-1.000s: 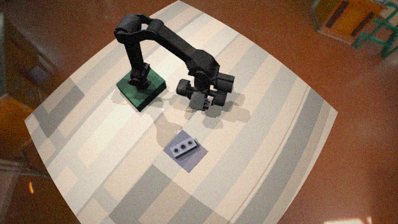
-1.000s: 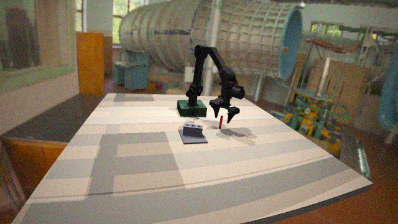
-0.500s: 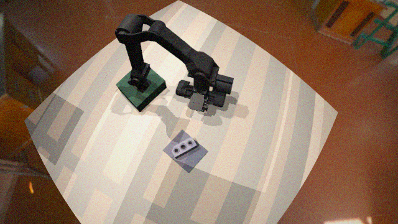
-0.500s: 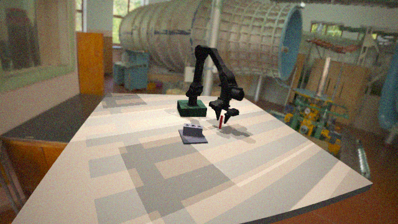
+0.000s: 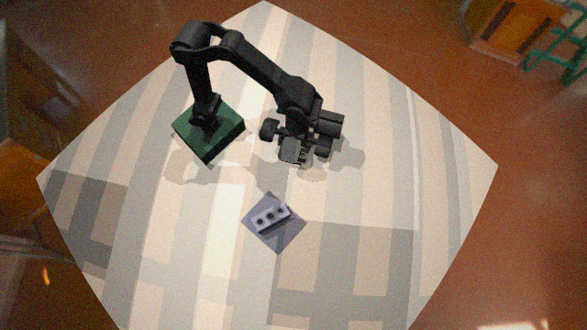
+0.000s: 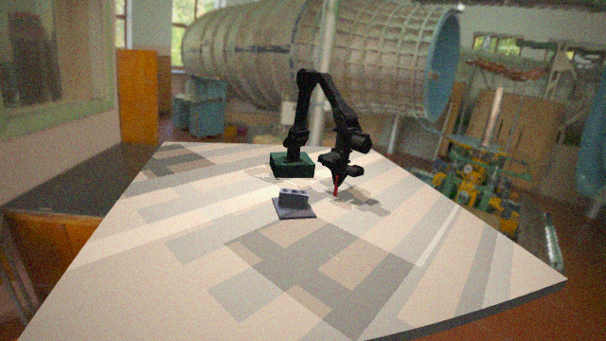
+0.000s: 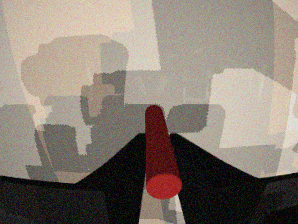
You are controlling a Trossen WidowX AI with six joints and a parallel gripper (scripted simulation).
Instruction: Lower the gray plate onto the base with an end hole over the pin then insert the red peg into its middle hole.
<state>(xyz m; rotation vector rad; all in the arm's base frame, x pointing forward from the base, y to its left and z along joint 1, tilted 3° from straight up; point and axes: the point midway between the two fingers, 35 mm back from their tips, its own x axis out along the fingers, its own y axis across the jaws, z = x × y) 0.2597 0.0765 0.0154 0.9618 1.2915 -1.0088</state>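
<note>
Now: the gray plate 50 mm ahead of my gripper tip and 200 mm to the right of it. The rest, counted from my gripper tip: red peg: right at my gripper tip; then base: 60 mm ahead, 180 mm to the right, 30 mm below.
</note>
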